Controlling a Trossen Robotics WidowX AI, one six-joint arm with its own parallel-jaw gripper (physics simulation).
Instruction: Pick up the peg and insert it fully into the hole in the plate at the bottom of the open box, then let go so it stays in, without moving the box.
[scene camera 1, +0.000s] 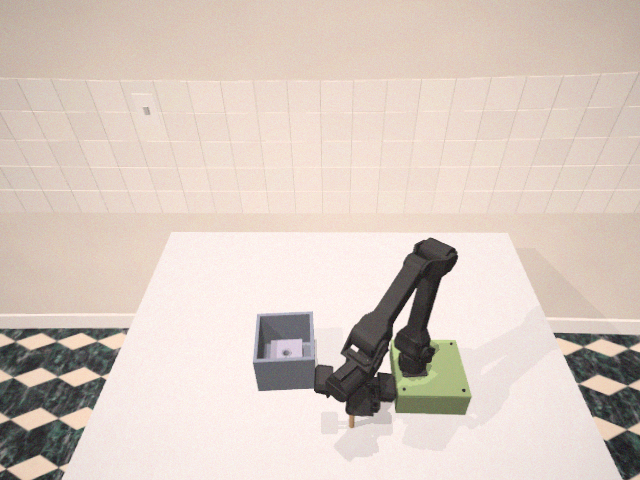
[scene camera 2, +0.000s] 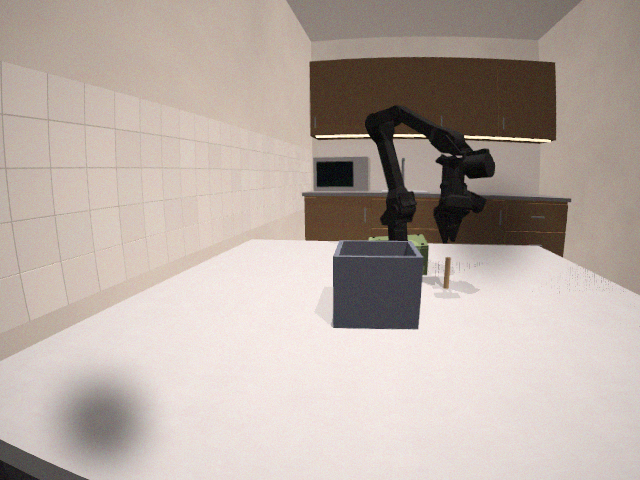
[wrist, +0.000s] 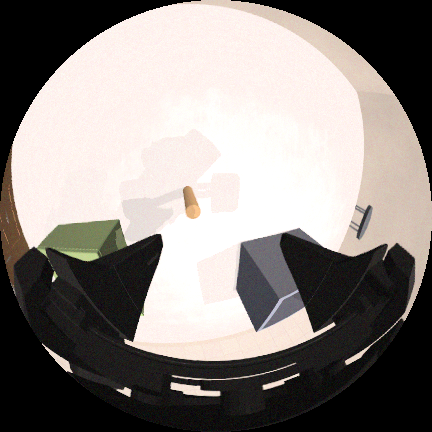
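Pixels of known places: gripper, between the fingertips: (scene camera 2: 448, 242) (wrist: 223, 240); arm's base, origin of its link: (scene camera 1: 412, 366).
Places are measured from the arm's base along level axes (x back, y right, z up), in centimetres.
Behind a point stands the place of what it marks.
The orange-brown peg (scene camera 1: 352, 421) @(x -17.4, y -11.4, z -4.7 cm) (scene camera 2: 447, 272) @(x -18.1, y -10.6, z -3.9 cm) (wrist: 191, 203) @(x -17.4, y -11.4, z -0.5 cm) stands upright on the table. In the scene camera 1 view its upper part is hidden behind my gripper. My gripper (scene camera 2: 449, 240) @(x -19.0, y -10.1, z 4.0 cm) (wrist: 223, 240) @(x -19.0, y -10.1, z 4.0 cm) is open and empty, pointing down above the peg; in the scene camera 2 view a gap shows between its fingertips and the peg's top. The open blue-grey box (scene camera 1: 285, 375) @(x -33.9, y 0.6, z -1.1 cm) (scene camera 2: 376, 291) @(x -41.7, y 9.0, z -0.8 cm) (wrist: 266, 272) @(x -26.7, y 0.4, z 0.6 cm) stands upright on the table, left of the peg in the scene camera 1 view. Inside at its bottom lies the pale plate (scene camera 1: 295, 345) @(x -31.1, y 10.9, z -2.4 cm) with a round hole, which shows in the scene camera 1 view.
The green base block (scene camera 1: 448, 367) @(x 9.3, y -1.0, z 0.1 cm) (scene camera 2: 423, 258) @(x -5.4, y -6.8, z -3.3 cm) (wrist: 90, 237) @(x -2.6, y -8.5, z -2.7 cm) carries the arm and stands right of the peg in the scene camera 1 view. The box walls rise high around the plate. The white table (scene camera 1: 206, 289) @(x -61.1, y 40.6, z -8.2 cm) (scene camera 2: 258, 392) @(x -63.3, y 25.3, z -8.2 cm) bears them all, with a tiled wall behind.
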